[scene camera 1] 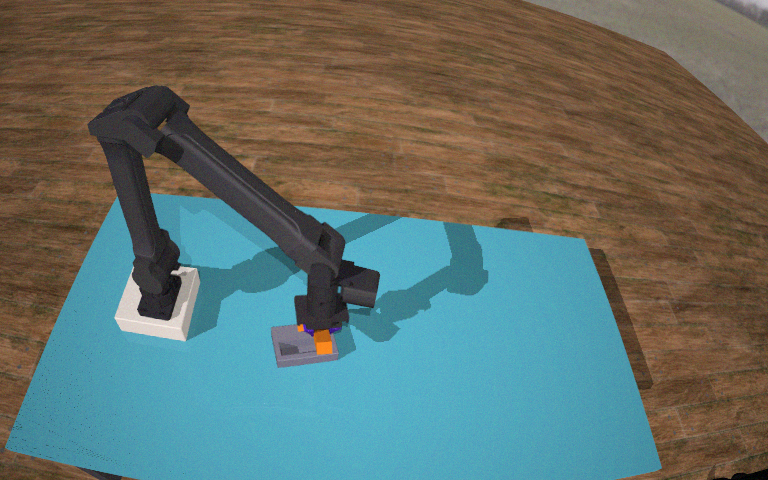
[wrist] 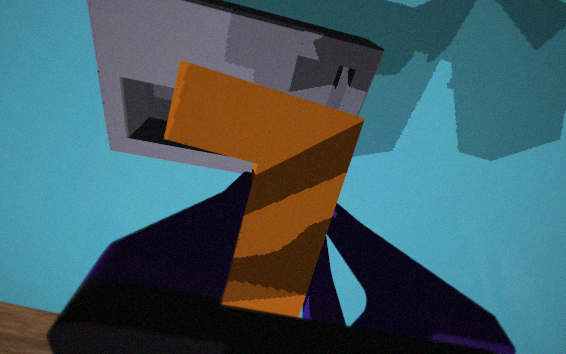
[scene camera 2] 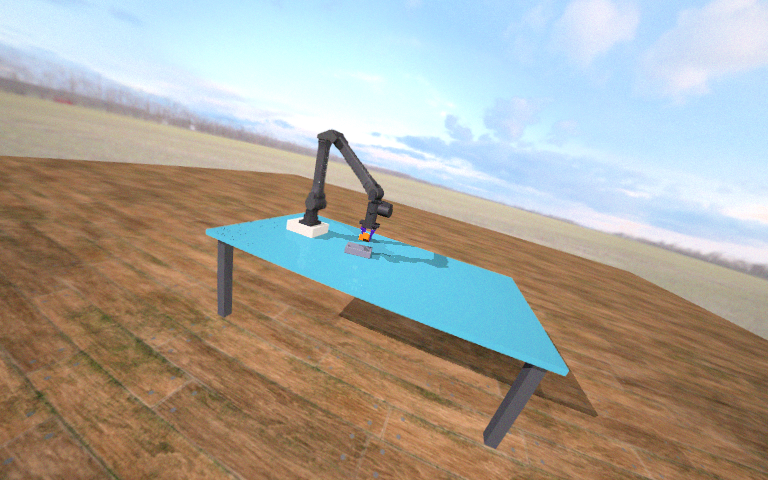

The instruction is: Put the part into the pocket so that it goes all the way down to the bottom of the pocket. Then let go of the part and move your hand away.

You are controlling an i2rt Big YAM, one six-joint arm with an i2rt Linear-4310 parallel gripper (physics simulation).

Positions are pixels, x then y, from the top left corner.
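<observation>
Orange L-shaped part (wrist: 301, 150) carried by my gripper (scene camera 1: 319, 333); nothing else touches it.
</observation>
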